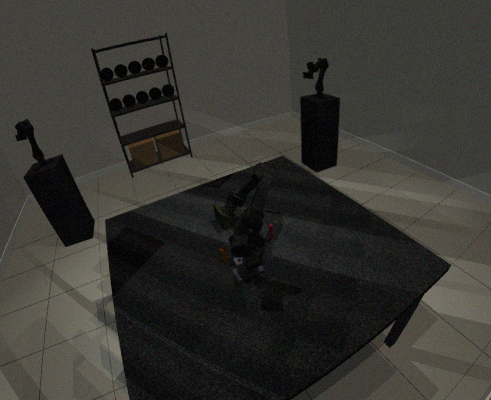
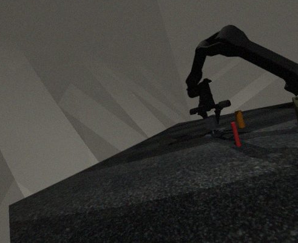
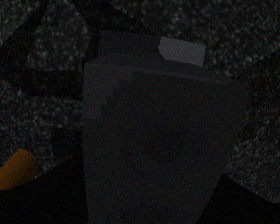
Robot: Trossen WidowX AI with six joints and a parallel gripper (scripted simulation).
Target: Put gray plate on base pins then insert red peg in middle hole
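The base lies 4 cm below my gripper tip. Round my gripper tip: orange cylinder (11 cm behind, 6 cm to the right); red peg (18 cm to the left, 13 cm behind); gray plate (3 cm above).
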